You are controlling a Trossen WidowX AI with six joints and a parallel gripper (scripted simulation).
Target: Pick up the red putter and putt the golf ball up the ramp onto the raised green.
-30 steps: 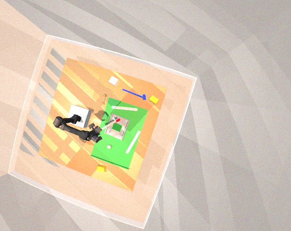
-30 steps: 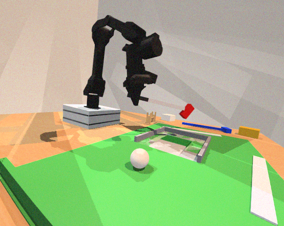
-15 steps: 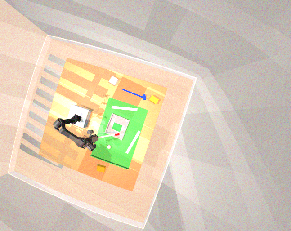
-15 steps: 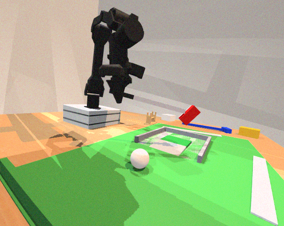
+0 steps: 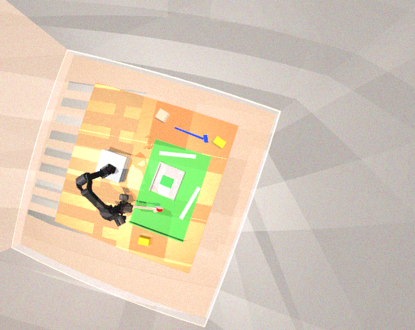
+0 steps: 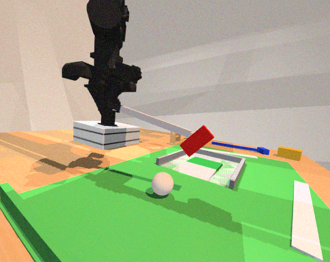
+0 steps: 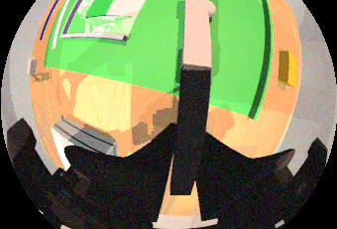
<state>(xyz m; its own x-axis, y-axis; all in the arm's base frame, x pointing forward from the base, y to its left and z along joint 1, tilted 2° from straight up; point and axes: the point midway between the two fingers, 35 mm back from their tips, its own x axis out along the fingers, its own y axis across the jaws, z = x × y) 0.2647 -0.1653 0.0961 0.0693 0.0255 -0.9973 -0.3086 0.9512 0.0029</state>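
Now: gripper tip 110 mm short of the red putter and 40 mm to the right of it. Also, from my gripper tip: green mat 210 mm ahead, 200 mm to the left, 140 mm below; white golf ball 180 mm ahead, 20 mm to the left, 110 mm below; wooden stand 110 mm behind, 480 mm to the left, 110 mm below.
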